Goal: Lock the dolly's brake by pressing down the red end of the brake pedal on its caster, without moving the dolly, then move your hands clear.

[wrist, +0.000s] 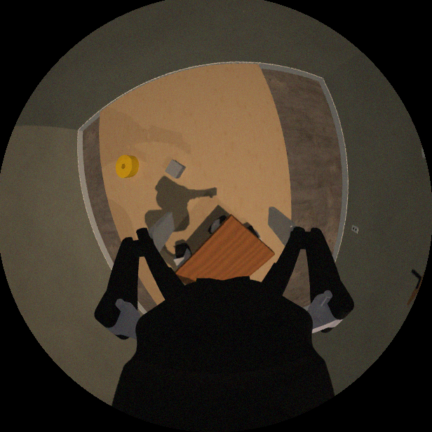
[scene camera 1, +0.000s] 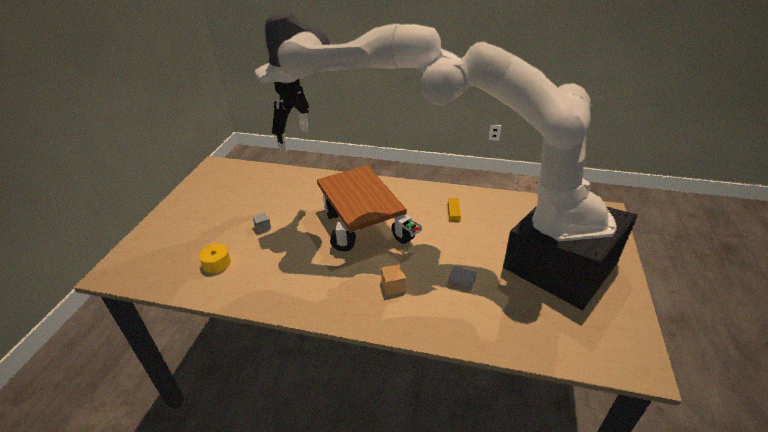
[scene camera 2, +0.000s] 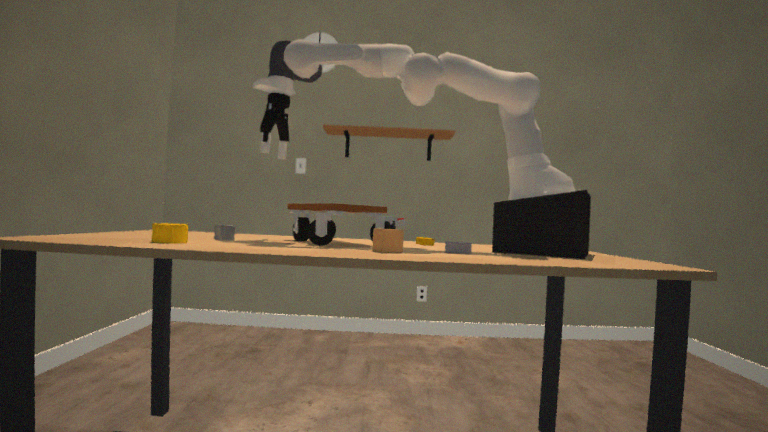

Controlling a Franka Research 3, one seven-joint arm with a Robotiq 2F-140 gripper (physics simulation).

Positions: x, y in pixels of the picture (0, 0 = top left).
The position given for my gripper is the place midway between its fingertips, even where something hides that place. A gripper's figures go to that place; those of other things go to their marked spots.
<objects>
My gripper (scene camera 2: 273, 155): 145 cm from the lens. A dolly (scene camera 2: 321, 231) is 120 cm from the lens.
</objects>
